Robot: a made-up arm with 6 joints. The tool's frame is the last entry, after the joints.
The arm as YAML. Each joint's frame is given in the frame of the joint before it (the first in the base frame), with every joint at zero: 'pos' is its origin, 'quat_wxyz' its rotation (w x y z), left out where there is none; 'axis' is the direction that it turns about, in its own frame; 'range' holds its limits. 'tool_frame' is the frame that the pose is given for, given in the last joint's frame.
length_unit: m
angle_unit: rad
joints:
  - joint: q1
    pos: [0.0, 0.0, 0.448]
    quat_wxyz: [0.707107, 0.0, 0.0, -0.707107]
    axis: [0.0, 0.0, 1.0]
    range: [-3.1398, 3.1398]
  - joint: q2
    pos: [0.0, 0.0, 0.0]
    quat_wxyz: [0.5, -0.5, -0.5, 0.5]
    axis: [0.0, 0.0, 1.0]
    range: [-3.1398, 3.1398]
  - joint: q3
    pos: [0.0, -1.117, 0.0]
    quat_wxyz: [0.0, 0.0, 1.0, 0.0]
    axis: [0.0, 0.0, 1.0]
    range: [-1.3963, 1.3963]
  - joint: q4
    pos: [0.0, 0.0, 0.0]
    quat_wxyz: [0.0, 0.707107, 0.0, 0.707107]
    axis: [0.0, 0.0, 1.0]
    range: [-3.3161, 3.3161]
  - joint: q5
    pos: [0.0, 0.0, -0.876]
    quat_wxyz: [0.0, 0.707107, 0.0, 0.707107]
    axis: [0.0, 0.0, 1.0]
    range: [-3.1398, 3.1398]
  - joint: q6
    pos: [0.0, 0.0, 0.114]
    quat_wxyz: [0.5, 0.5, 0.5, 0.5]
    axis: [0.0, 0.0, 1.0]
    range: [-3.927, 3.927]
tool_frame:
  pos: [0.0, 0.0, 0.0]
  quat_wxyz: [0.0, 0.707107, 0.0, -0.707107]
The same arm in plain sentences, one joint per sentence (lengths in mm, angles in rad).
The arm has six revolute joints in a row. What follows holds with every joint at zero, and every direction is one of the base frame's.
Joint 1 lies 448 mm along +z from the base frame's origin and rotates about +z, from -3.1398 to 3.1398 rad.
Joint 2 lies at the same point as joint 1 and rotates about +y, from -3.1398 to 3.1398 rad.
Joint 3 lies 1117 mm along +z from joint 2 and rotates about -y, from -1.3963 to 1.3963 rad.
Joint 4 lies at the same point as joint 3 and rotates about -x, from -3.3161 to 3.3161 rad.
Joint 5 lies 876 mm along +x from joint 4 and rotates about -y, from -3.1398 to 3.1398 rad.
Joint 6 lies 114 mm along -y from joint 5 and rotates about -x, from -3.927 to 3.927 rad.
The tool frame, which is the frame that the pose is given for, lies at the same point as joint 6; its axes are parallel to the base frame's.

